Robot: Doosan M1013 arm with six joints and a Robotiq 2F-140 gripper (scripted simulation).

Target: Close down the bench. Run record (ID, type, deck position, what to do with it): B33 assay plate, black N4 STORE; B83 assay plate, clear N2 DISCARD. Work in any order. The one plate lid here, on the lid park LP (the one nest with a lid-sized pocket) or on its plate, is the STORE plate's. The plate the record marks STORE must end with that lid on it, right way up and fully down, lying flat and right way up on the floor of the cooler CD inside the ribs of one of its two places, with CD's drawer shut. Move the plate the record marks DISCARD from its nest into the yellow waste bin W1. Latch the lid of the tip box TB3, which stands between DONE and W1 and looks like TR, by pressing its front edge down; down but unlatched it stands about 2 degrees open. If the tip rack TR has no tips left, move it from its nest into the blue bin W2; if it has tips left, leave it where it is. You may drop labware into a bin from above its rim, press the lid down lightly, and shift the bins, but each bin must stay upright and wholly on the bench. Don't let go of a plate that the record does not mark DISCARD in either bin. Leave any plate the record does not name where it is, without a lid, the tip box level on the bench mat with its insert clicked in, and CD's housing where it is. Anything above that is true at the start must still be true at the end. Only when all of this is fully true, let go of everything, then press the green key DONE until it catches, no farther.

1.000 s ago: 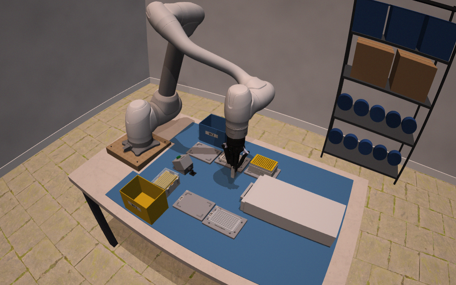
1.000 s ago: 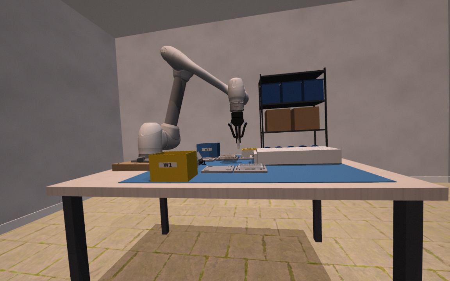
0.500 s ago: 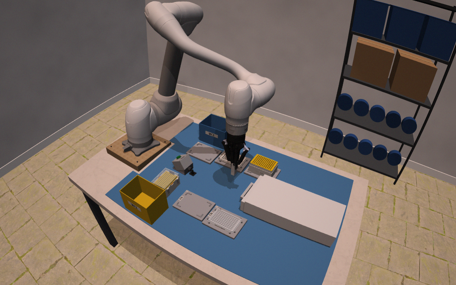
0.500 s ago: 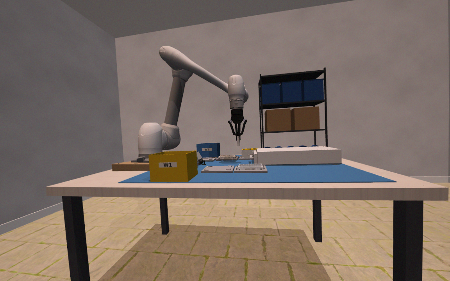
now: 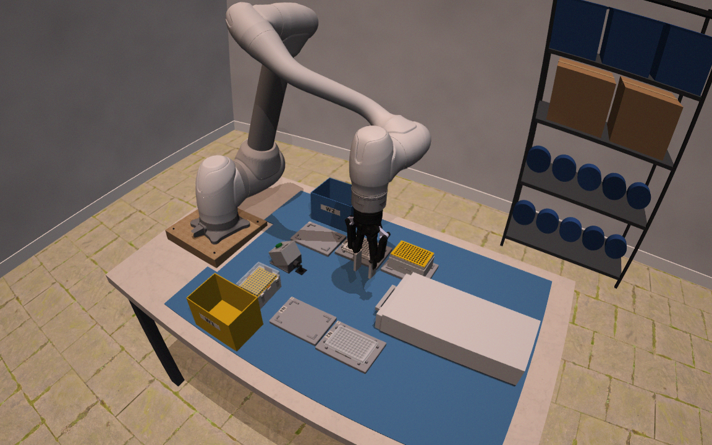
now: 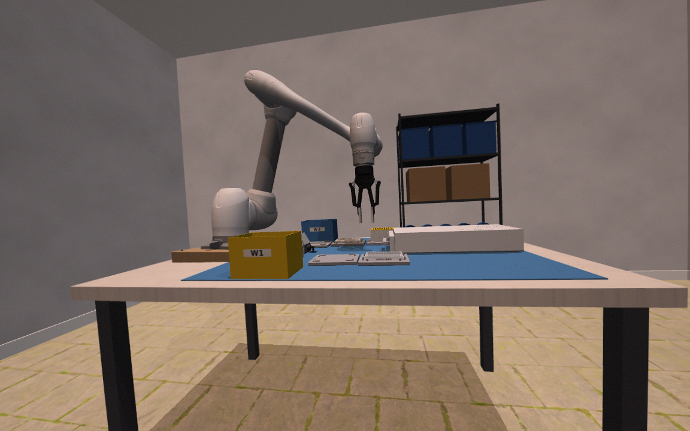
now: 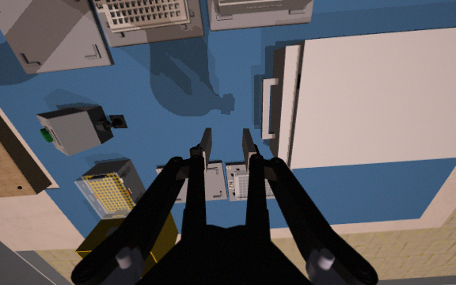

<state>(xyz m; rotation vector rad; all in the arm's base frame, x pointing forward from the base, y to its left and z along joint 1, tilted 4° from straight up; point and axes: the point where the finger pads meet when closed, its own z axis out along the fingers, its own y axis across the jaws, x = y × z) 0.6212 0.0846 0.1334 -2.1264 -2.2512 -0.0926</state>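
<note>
Right now the nest N2 is 90 mm ahead of my hand, 170 mm to the right of it and 140 mm below it. Round my hand: yellow tip rack TR: 30 mm ahead, 210 mm to the left, 100 mm below; clear plate lid: 170 mm ahead, 40 mm to the left, 120 mm below; black plate: 170 mm ahead, 40 mm to the left, 130 mm below.
</note>
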